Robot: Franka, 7 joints.
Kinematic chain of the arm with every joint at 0, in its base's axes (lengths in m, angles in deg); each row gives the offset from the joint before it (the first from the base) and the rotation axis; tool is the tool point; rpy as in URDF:
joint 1: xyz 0 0 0.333 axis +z
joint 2: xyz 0 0 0 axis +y
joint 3: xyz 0 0 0.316 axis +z
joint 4: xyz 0.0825 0 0 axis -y
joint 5: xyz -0.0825 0 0.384 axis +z
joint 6: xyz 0 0 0 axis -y
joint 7: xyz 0.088 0 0 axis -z
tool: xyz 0 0 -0.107 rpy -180 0 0
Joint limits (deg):
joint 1: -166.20..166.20
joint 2: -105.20..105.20
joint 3: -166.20..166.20
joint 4: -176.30..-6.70
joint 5: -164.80..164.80
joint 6: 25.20..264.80
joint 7: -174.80..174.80
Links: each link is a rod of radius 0.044 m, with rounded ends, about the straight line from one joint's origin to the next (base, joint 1, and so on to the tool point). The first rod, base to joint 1, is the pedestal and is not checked.
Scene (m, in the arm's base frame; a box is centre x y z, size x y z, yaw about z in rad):
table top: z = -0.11
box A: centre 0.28 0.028 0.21 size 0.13 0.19 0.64 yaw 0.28
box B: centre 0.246 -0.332 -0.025 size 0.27 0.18 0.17 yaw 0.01
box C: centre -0.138 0.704 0 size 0.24 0.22 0.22 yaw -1.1
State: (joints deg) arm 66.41 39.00 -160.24 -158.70 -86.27 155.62 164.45
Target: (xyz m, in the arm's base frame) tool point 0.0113 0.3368 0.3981
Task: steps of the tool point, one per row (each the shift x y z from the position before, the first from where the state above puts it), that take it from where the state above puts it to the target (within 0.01 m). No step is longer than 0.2 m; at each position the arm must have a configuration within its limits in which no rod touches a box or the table.
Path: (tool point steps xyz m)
1: 0.1449 0.0257 0.1112
2: 0.1188 0.1125 0.0996
3: 0.0510 0.1731 0.0761
4: -0.0380 0.1894 0.0445
5: -0.0331 0.1102 -0.0965
6: -0.0702 0.0728 -0.0975
7: -0.0860 0.0288 -0.0900
8: -0.0827 -0.0110 -0.0764

